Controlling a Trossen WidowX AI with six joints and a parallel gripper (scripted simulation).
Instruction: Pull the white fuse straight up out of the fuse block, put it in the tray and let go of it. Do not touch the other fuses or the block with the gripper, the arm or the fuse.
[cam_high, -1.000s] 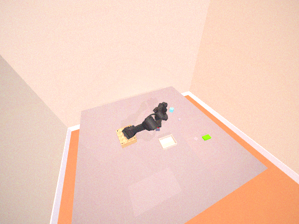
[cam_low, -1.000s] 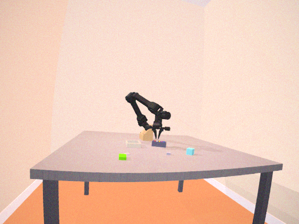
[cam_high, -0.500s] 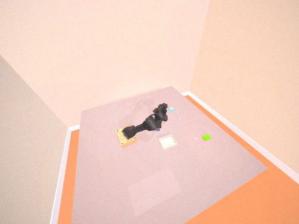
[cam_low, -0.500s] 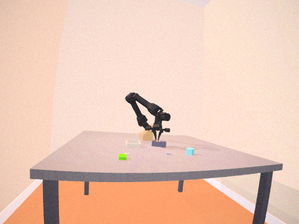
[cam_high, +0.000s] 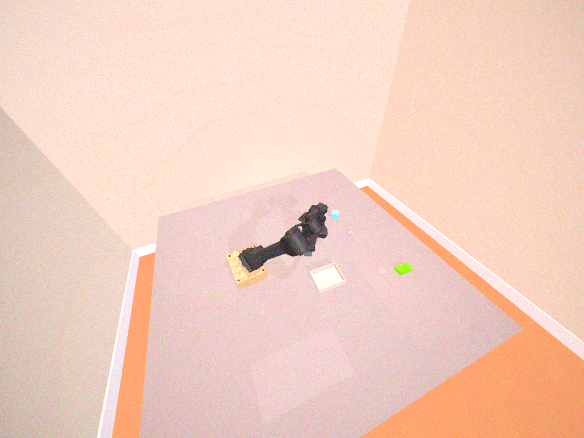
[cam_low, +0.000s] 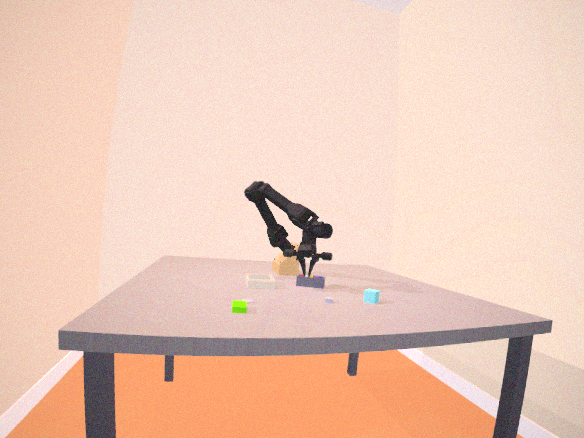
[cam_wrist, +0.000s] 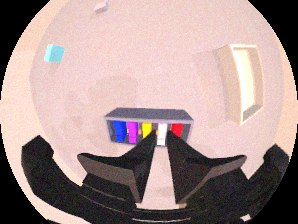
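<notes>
My gripper tip is 180 mm to the left of the cream tray and 30 mm above it. Also, from my gripper tip: cyan cube 250 mm ahead, 150 mm to the left, 20 mm below; then white fuse 10 mm below; then green block 340 mm ahead, 290 mm to the right, 30 mm below.
</notes>
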